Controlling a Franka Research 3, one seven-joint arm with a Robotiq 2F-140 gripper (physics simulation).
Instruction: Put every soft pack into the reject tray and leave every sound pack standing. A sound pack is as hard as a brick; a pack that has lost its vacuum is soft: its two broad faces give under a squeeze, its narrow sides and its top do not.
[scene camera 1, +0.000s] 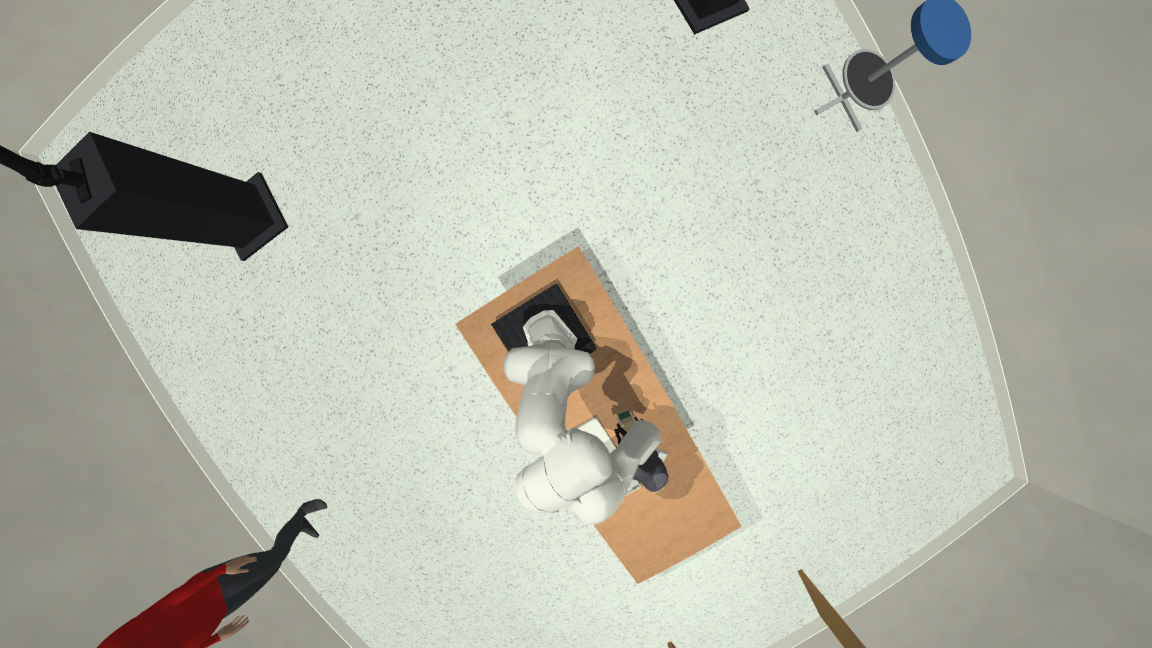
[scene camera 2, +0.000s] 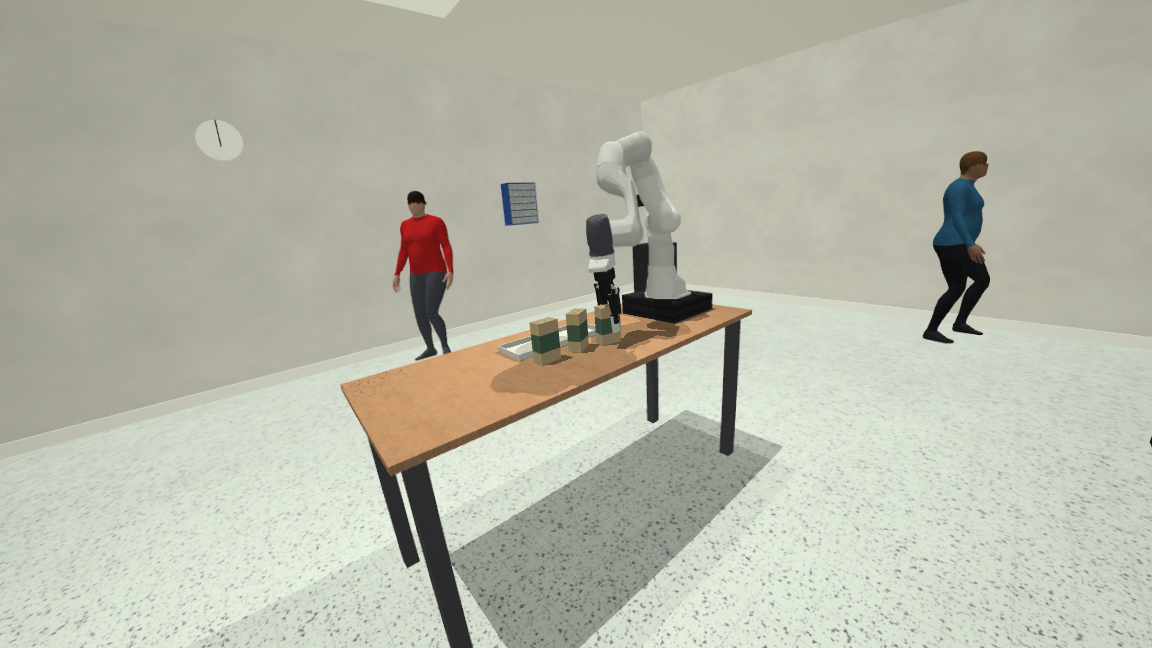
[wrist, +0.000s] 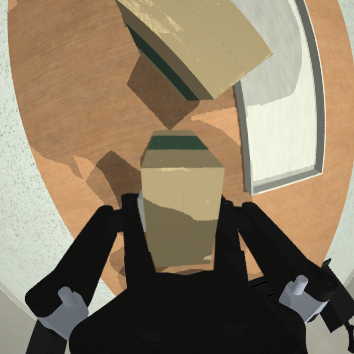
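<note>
Three tan packs with green bands stand upright in a row on the table: the nearest to the robot base (scene camera 2: 602, 327) (wrist: 183, 192), the middle one (scene camera 2: 576, 331) (wrist: 205, 45), and the one farthest from the base (scene camera 2: 545, 340). My gripper (scene camera 2: 608, 320) (wrist: 174, 186) points down around the pack nearest the base. Its fingers lie close against two opposite sides of that pack, which sits square between them; the finger pads are mostly hidden. Any give in the faces cannot be made out. The white reject tray (scene camera 2: 510, 353) (wrist: 286, 183) with a grey rim lies beside the row; no pack shows in its visible part.
The wooden table (scene camera 1: 676, 531) (scene camera 2: 435, 402) carries the arm's black base (scene camera 1: 509, 328) (scene camera 2: 668, 306) at one end. The middle pack stands close to the gripped one, and the tray's rim is to the right in the wrist view. Two people stand away from the table.
</note>
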